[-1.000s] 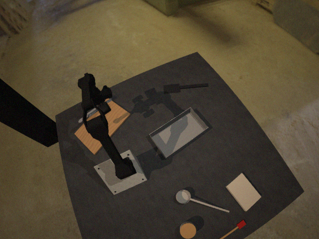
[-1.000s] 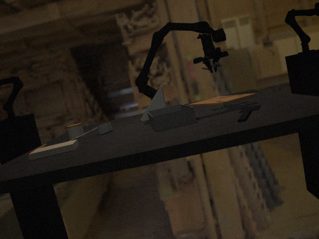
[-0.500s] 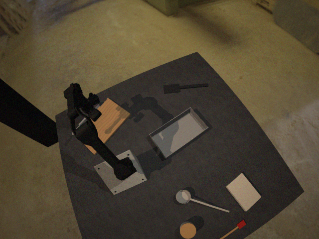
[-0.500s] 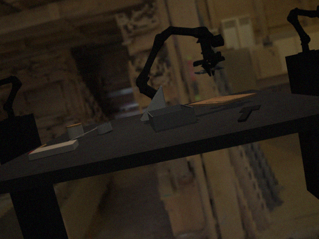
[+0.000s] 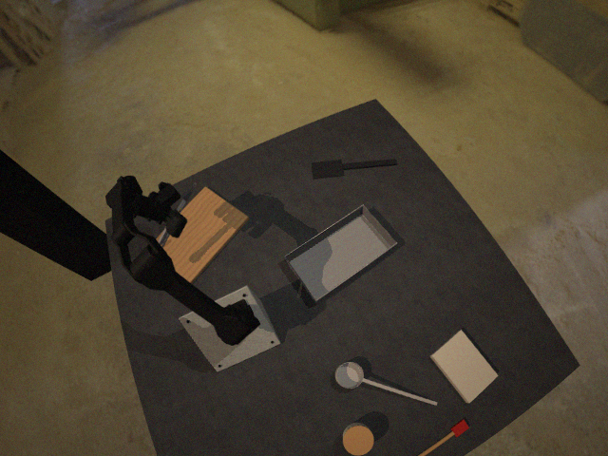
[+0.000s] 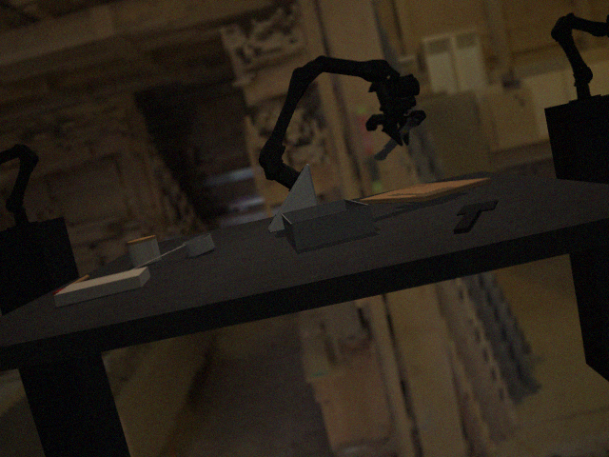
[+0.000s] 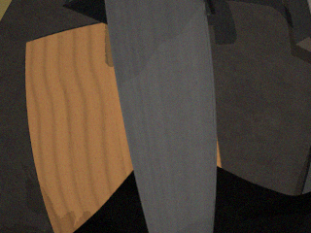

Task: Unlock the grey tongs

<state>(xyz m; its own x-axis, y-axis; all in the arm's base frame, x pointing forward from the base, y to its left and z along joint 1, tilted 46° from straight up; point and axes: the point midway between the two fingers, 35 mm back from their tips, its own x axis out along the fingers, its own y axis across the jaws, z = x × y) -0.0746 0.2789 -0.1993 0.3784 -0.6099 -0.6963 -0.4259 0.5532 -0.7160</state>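
Now: the wooden board 2 cm behind my gripper tip, 2 cm to the left of it and 15 cm below it. Round my gripper tip: black spatula 60 cm ahead, 3 cm to the left, 15 cm below; grey roasting tin 41 cm ahead, 28 cm to the right, 13 cm below; tan-topped cylinder 20 cm ahead, 79 cm to the right, 12 cm below.
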